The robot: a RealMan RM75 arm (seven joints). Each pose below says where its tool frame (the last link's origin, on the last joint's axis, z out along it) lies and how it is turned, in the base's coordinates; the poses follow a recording.
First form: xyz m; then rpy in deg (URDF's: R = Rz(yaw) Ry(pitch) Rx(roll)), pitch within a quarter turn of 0, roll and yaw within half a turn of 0.
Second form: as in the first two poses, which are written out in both.
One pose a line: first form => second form
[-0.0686 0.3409 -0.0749 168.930 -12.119 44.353] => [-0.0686 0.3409 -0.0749 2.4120 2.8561 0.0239]
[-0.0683 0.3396 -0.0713 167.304 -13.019 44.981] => [-0.0683 0.3396 -0.0713 2.3816 2.8256 -0.0004]
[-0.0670 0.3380 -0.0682 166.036 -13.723 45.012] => [-0.0670 0.3380 -0.0682 2.3621 2.8016 -0.0233]
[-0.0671 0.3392 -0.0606 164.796 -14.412 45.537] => [-0.0671 0.3392 -0.0606 2.3460 2.7780 -0.0345]
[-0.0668 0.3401 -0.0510 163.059 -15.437 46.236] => [-0.0668 0.3401 -0.0510 2.3293 2.7443 -0.0456]
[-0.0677 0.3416 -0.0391 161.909 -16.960 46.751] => [-0.0677 0.3416 -0.0391 2.3472 2.7122 -0.0259]
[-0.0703 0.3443 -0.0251 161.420 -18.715 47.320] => [-0.0703 0.3443 -0.0251 2.3868 2.6855 0.0172]
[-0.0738 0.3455 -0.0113 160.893 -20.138 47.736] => [-0.0738 0.3455 -0.0113 2.4129 2.6619 0.0447]
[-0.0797 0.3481 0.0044 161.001 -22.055 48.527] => [-0.0797 0.3481 0.0044 2.4647 2.6390 0.1049]
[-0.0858 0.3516 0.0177 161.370 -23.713 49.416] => [-0.0858 0.3516 0.0177 2.5128 2.6211 0.1648]
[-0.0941 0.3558 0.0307 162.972 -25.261 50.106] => [-0.0941 0.3558 0.0307 2.5862 2.6154 0.2520]
